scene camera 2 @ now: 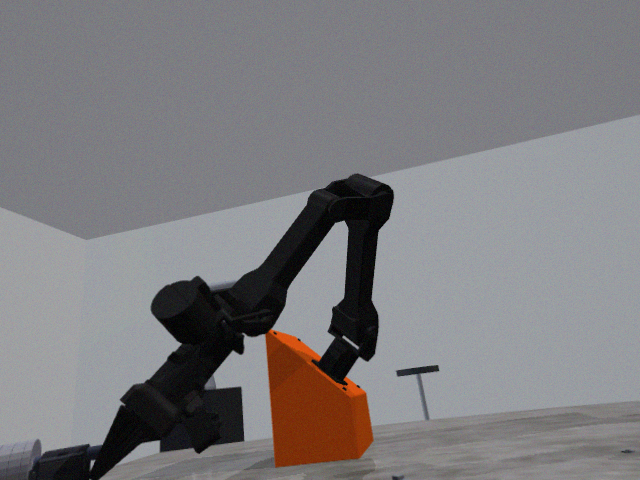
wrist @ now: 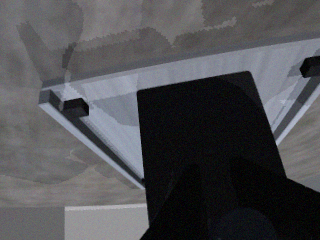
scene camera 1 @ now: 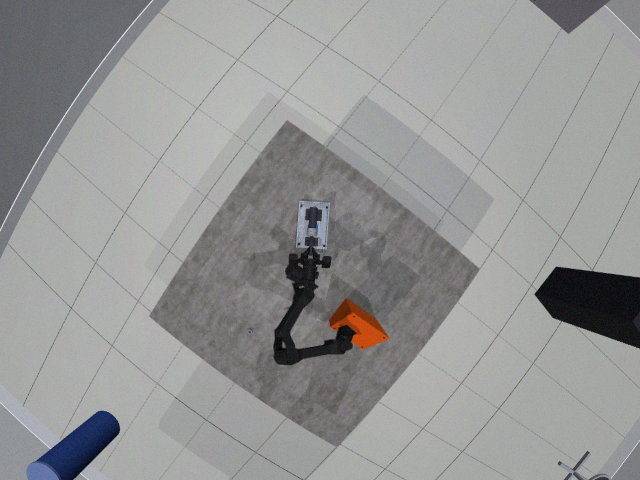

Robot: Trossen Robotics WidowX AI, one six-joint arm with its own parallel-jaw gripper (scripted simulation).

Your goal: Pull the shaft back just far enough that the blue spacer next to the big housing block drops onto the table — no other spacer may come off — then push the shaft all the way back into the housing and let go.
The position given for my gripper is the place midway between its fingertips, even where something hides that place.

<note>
I see my gripper (wrist: 214,170) and a dark housing block (scene camera 1: 313,213).
</note>
